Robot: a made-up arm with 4 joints.
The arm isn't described. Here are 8 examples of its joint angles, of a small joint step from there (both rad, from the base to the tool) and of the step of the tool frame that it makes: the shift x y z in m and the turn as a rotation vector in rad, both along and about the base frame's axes.
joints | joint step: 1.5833 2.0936 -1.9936 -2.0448 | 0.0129 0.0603 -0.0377 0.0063
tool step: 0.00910 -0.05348 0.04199 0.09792 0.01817 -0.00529
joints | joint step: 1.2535 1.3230 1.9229 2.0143 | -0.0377 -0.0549 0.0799 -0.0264
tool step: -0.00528 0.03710 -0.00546 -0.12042 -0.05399 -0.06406
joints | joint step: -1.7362 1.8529 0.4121 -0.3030 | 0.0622 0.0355 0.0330 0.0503
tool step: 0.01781 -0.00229 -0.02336 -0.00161 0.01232 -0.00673
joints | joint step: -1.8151 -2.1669 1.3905 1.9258 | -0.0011 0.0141 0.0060 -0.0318
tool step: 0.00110 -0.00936 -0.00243 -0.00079 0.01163 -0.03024
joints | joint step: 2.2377 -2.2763 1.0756 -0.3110 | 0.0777 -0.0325 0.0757 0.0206
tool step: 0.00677 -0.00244 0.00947 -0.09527 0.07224 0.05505
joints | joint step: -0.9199 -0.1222 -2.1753 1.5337 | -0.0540 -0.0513 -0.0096 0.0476
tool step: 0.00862 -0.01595 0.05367 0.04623 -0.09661 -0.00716
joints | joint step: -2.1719 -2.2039 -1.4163 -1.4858 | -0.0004 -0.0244 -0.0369 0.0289
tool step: -0.00356 0.00584 0.00263 0.00130 0.01995 -0.02399
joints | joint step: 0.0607 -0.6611 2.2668 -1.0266 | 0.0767 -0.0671 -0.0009 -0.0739
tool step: 0.00157 0.00978 -0.01302 -0.07891 0.06336 -0.05866
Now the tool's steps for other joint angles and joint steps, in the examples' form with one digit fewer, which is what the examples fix.
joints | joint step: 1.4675 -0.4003 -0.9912 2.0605 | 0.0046 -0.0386 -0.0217 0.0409
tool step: 0.0001 -0.0229 0.0049 -0.0203 -0.0179 0.0323
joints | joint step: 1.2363 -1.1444 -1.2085 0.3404 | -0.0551 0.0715 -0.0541 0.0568
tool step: 0.0060 0.0063 -0.0376 0.0975 -0.0622 0.0972
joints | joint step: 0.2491 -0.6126 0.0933 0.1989 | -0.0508 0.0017 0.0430 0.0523
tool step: 0.0144 0.0022 -0.0069 -0.0473 -0.0160 -0.0316
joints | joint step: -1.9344 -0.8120 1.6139 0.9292 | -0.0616 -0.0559 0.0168 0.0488
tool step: -0.0087 0.0000 0.0197 0.0525 -0.0309 0.0630
